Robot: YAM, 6 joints.
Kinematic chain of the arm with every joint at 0, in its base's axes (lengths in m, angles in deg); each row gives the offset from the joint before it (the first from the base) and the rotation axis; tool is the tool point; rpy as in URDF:
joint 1: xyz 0 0 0.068 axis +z
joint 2: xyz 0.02 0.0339 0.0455 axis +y
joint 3: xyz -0.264 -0.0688 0 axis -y
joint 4: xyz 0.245 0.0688 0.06 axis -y
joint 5: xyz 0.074 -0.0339 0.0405 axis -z
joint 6: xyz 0.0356 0 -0.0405 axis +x
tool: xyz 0 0 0 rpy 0 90 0
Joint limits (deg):
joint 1: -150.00..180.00
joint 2: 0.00..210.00
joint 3: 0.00..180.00
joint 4: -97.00..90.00
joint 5: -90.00..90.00
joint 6: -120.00..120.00
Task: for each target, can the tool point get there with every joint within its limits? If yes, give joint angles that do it. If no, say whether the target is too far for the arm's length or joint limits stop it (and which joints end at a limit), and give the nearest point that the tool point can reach.
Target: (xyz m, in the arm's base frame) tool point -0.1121 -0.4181 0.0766
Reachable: yes | joints -106.81 126.81 74.01 -4.00 -22.52 -49.23
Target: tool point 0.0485 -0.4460 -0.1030
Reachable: yes | joints -81.03 160.56 84.07 24.91 37.42 -8.41
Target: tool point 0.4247 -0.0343 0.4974
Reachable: yes | joints -8.26 108.30 115.14 20.46 -49.61 -93.51
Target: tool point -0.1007 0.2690 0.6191
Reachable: yes | joints 104.78 101.05 147.83 -30.36 -53.75 -71.49
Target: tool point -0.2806 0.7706 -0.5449
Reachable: no: too far | nearest point -0.1761 0.4837 -0.2637 | short by 0.415 m
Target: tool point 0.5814 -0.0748 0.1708
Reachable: yes | joints -4.30 159.52 151.90 -35.06 60.49 -21.86
